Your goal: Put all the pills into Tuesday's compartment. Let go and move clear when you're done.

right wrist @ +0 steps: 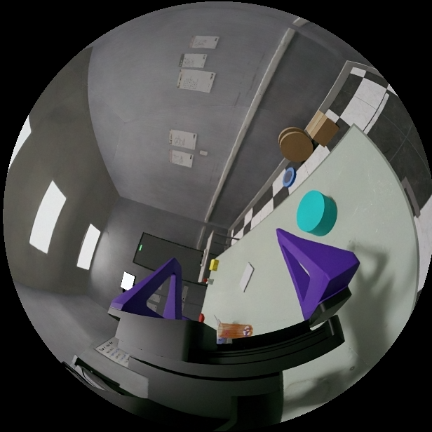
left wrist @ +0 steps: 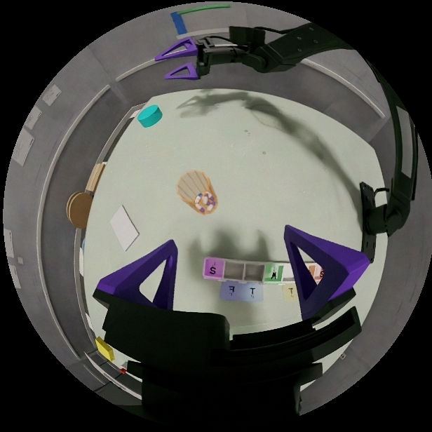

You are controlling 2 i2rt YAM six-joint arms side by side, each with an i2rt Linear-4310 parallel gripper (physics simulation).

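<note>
An orange see-through bottle [left wrist: 194, 183] [right wrist: 232, 330] stands upright on the table, with white-and-purple pills [left wrist: 205, 201] [right wrist: 247, 330] at its bottom. The pill organizer [left wrist: 243, 271] lies in front of it in the left wrist view. Two blue lids [left wrist: 241, 291] and a yellow T lid [left wrist: 290, 292] are folded open; the two compartments by the blue lids show no pills. The yellow-lidded compartment is partly hidden by a finger. My left gripper [left wrist: 228, 238] is open and empty above the table near the organizer. My right gripper [right wrist: 223, 250] [left wrist: 159, 69] is open and empty, high near the table's far edge.
A teal cylinder [left wrist: 150, 116] [right wrist: 316, 213] stands near the table's far left corner in the left wrist view. A white card [left wrist: 124, 228] [right wrist: 247, 277] lies left of the bottle. A yellow block [left wrist: 105, 349] [right wrist: 214, 265] shows by the table's edge.
</note>
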